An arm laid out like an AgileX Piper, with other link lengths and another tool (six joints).
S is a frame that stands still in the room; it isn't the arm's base.
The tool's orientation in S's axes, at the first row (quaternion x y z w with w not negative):
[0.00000 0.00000 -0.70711 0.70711]
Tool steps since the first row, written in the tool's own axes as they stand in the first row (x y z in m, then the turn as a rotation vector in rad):
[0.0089 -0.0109 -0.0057 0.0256 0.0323 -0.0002]
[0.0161 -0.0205 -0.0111 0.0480 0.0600 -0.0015]
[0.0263 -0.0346 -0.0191 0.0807 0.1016 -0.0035]
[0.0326 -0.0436 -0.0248 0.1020 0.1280 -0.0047]
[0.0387 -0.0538 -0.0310 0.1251 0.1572 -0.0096]
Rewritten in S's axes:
[-0.0109 -0.0089 -0.0057 0.0323 -0.0256 -0.0002]
[-0.0205 -0.0161 -0.0111 0.0600 -0.0480 -0.0015]
[-0.0346 -0.0263 -0.0191 0.1016 -0.0807 -0.0035]
[-0.0436 -0.0326 -0.0248 0.1280 -0.1020 -0.0047]
[-0.0538 -0.0387 -0.0310 0.1572 -0.1251 -0.0096]

